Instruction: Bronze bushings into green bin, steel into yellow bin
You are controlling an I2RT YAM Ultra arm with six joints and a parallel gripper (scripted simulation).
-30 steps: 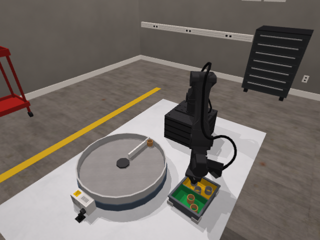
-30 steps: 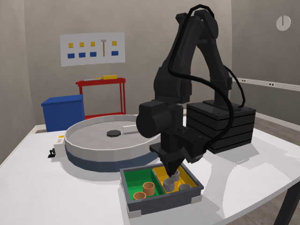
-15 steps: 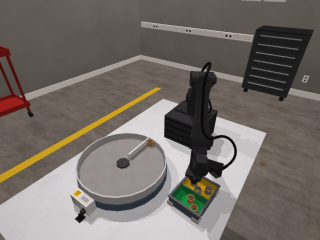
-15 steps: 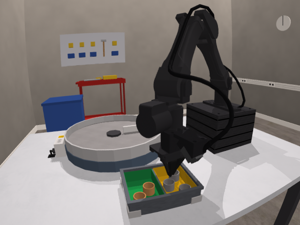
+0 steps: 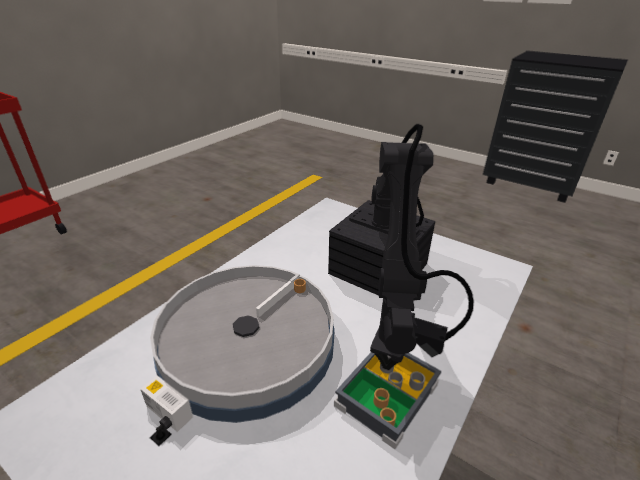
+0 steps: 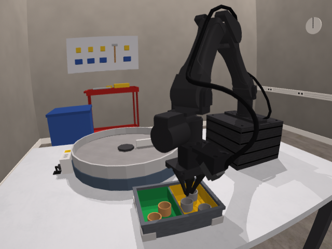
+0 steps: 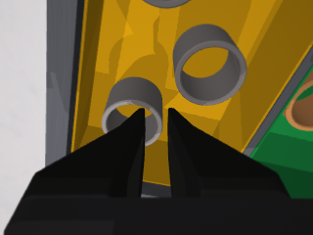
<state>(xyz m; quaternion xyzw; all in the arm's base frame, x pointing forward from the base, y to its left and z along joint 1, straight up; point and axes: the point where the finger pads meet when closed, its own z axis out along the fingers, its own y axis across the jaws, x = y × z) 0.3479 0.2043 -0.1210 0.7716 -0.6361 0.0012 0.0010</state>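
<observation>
Now: the yellow bin 30 mm to the left of my hand and 20 mm below it. From my hand the other things lie so: dark grey tray (50 mm ahead, 30 mm to the left, 10 mm below); then turntable (320 mm to the right, 110 mm ahead, 20 mm above); then green bin (90 mm ahead, 30 mm to the left, 20 mm below).
</observation>
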